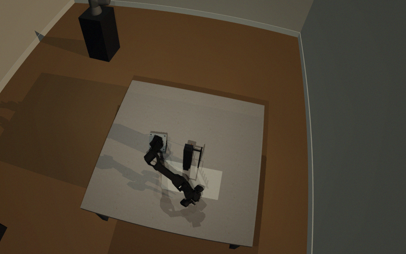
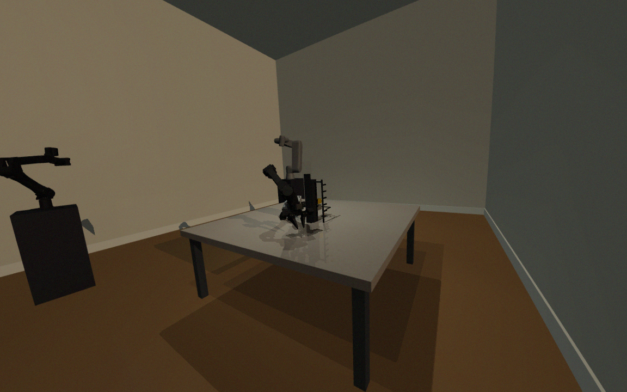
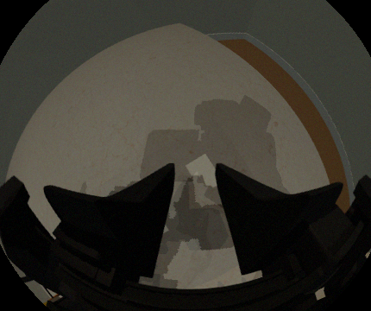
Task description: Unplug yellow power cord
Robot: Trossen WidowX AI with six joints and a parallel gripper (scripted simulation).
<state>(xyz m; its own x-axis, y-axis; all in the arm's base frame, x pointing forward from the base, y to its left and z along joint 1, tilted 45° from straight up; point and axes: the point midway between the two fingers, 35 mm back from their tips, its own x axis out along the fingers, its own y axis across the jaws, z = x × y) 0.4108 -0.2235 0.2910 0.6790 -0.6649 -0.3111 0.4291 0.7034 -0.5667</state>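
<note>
Now: gripper tip 350 mm to the right of the yellow plug, 160 mm past it and 80 mm below it.
</note>
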